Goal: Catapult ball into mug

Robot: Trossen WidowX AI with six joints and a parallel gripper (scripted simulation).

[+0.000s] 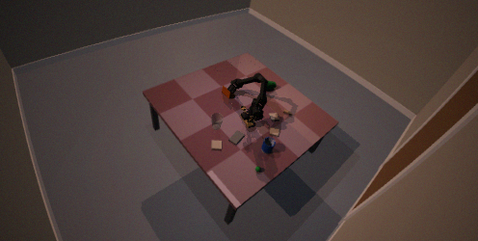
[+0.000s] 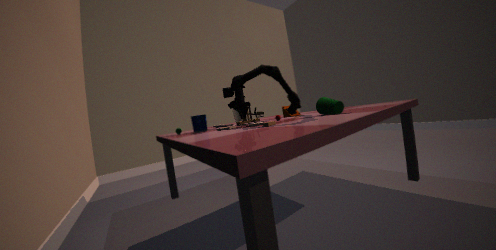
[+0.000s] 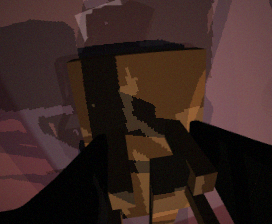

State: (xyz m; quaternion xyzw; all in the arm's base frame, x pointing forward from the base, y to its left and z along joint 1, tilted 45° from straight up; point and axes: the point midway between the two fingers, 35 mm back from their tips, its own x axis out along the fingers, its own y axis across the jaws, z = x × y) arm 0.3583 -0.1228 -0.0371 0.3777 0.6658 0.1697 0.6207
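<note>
My gripper tip is now 210 mm to the right of the red ball, 100 mm past it and 20 mm above it. Round my gripper tip: dark plate: 200 mm to the right, 40 mm ahead, 30 mm below; then blue mug: 270 mm ahead, 90 mm to the right, 10 mm below; then catapult: 60 mm behind, 40 mm to the left, 20 mm above.
</note>
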